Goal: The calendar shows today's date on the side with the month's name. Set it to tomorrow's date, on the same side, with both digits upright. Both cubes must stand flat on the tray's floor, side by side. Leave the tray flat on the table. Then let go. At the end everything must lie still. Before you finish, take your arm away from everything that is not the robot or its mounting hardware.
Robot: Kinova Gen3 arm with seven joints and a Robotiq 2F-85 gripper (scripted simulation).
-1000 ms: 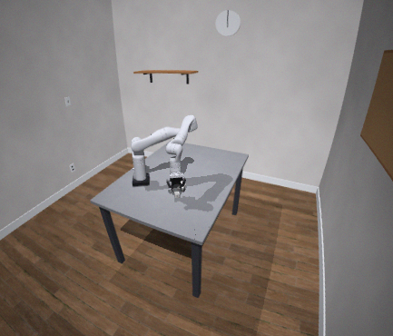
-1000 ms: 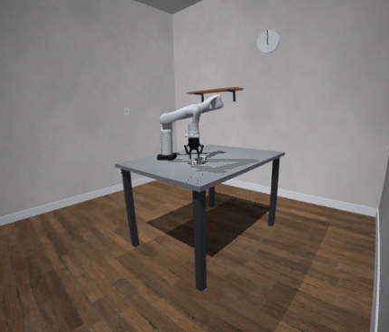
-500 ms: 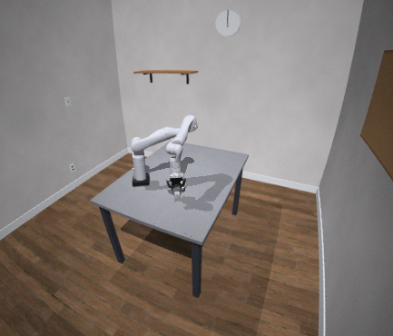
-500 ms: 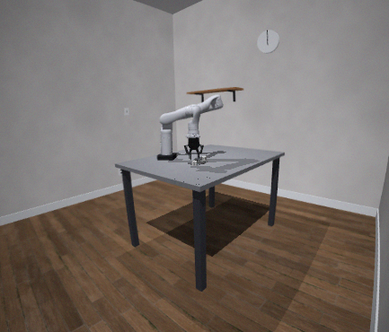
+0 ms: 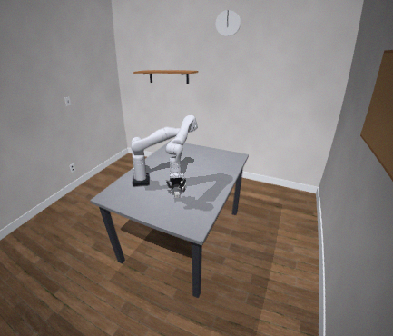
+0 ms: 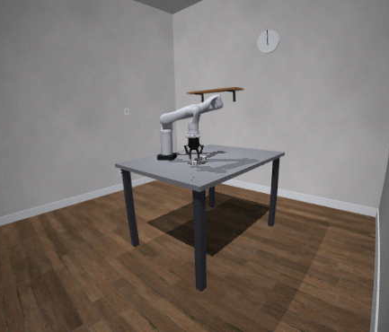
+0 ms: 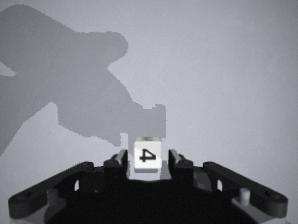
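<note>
The white digit cube lies 4 cm below my hand. Round my hand: calendar tray (11 cm to the left, 5 cm below).
</note>
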